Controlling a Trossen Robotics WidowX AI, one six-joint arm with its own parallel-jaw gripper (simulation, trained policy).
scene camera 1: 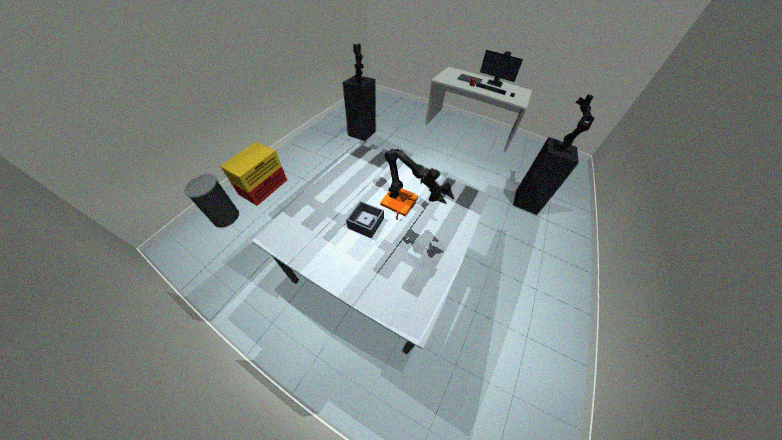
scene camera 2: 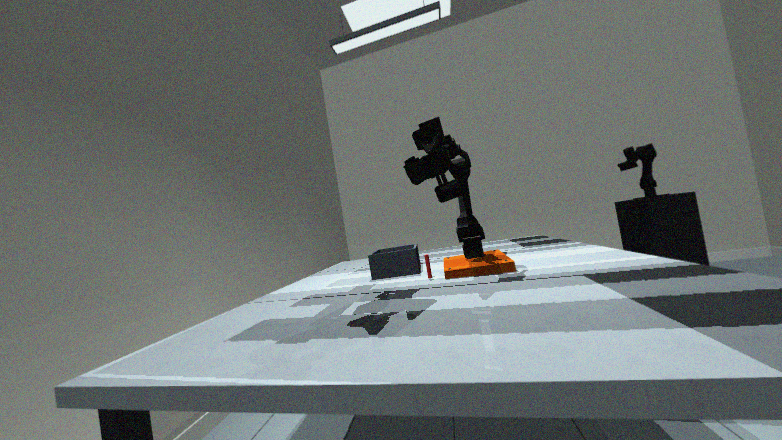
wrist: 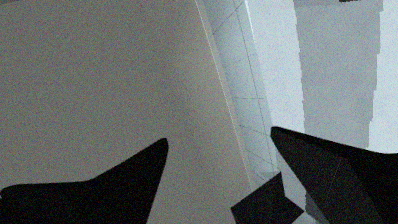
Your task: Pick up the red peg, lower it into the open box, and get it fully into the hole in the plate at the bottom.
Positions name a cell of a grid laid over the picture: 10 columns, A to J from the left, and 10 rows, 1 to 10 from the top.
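Observation:
My gripper (scene camera 2: F4) is visible, and in the wrist view the gripper (wrist: F7) appears again. A dark box (scene camera 1: E6) is visible as well; in the wrist view the box is out of frame.

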